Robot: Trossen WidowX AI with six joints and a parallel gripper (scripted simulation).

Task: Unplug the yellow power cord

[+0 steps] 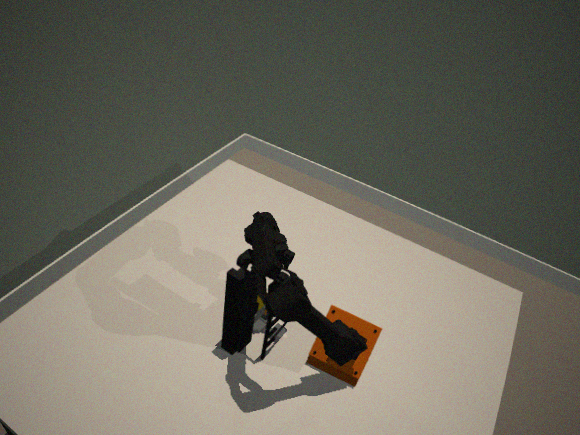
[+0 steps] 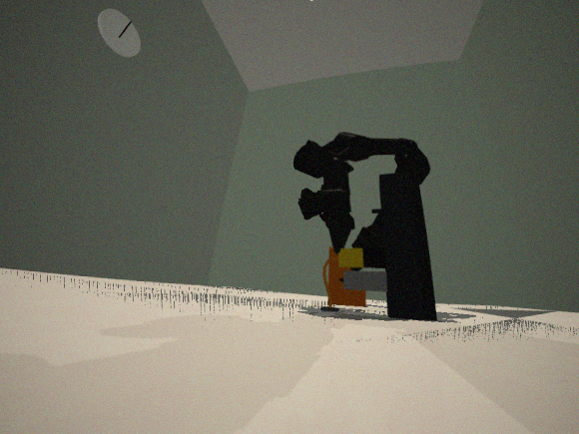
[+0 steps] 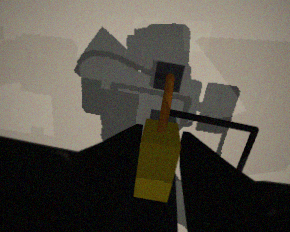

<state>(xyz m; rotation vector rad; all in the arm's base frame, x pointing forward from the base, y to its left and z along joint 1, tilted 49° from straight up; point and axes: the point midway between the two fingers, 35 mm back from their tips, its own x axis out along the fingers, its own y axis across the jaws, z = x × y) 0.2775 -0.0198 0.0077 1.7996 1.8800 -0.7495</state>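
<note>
The yellow plug is 40 mm to the left of my gripper tip. From my gripper tip the other things lie so: black post: 150 mm to the left, 40 mm above, 10 mm ahead.
</note>
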